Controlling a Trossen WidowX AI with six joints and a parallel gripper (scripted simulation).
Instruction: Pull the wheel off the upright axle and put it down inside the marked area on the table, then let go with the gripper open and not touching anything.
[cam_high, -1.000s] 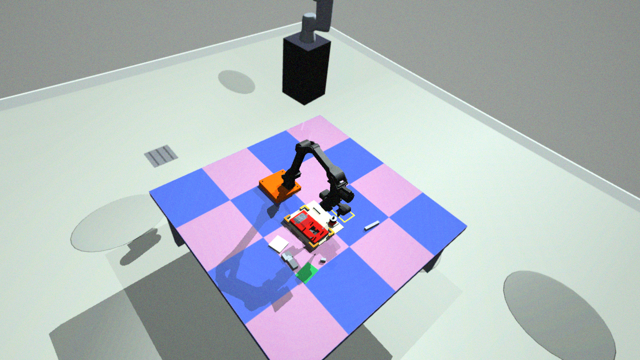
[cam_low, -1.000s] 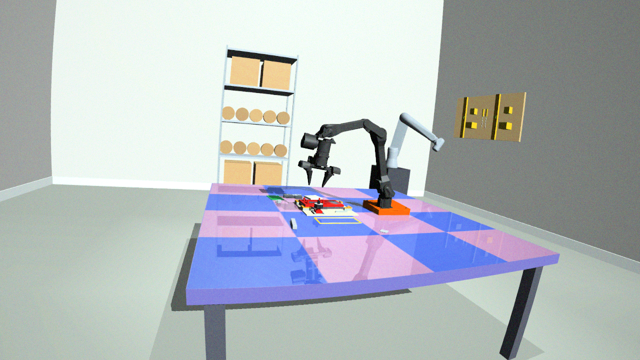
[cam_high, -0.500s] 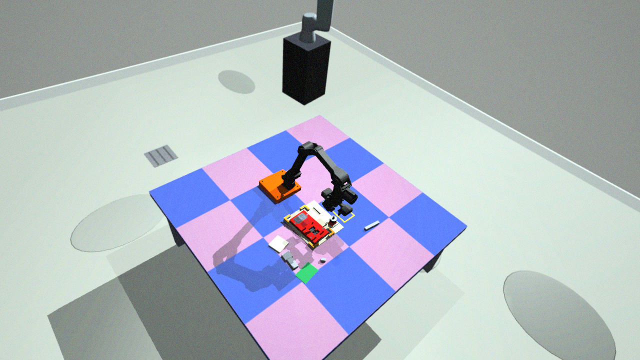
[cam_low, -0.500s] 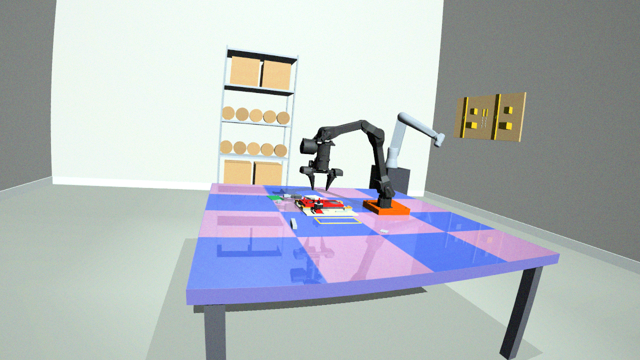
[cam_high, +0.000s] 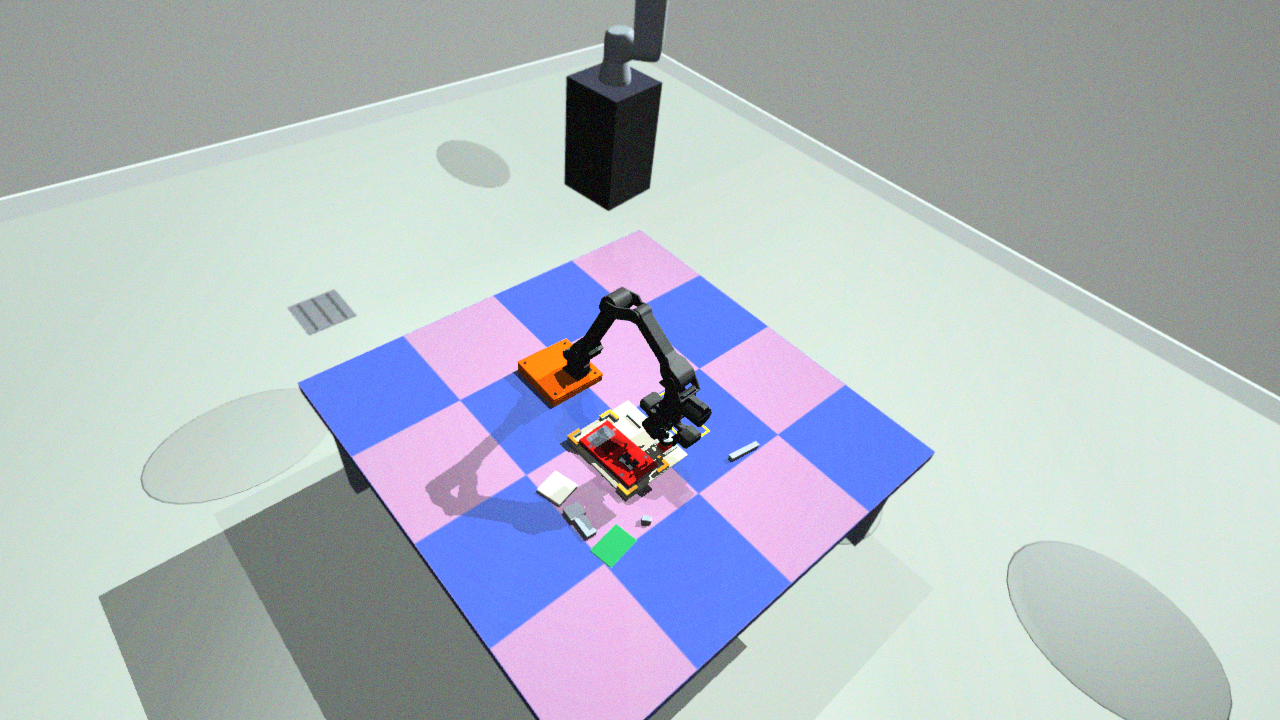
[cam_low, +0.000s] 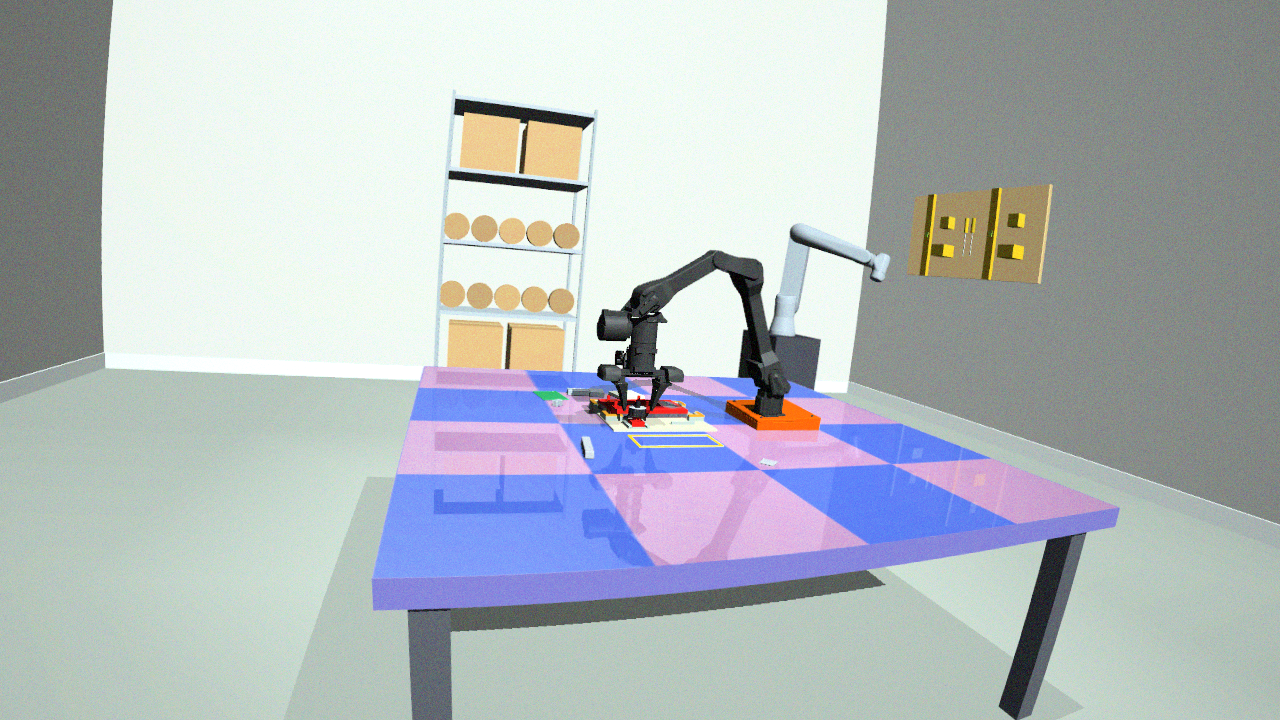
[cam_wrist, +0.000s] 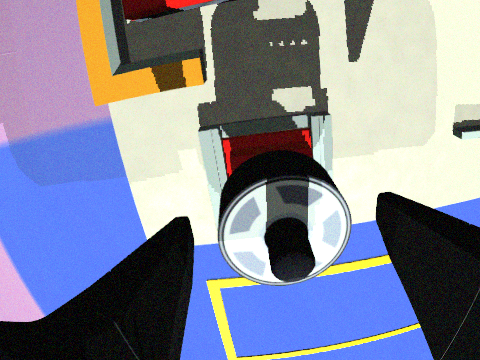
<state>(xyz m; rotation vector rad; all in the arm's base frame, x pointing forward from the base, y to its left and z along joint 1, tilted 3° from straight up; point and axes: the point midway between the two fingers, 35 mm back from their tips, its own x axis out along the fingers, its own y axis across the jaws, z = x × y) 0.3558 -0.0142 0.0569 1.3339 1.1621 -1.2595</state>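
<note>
My gripper tip is right at the dark axle. Round my gripper tip: white tile 31 cm to the right, 11 cm behind, 3 cm below; green patch 32 cm to the right, 11 cm ahead, 4 cm below; grey bar 17 cm ahead, 15 cm to the left, 3 cm below.
</note>
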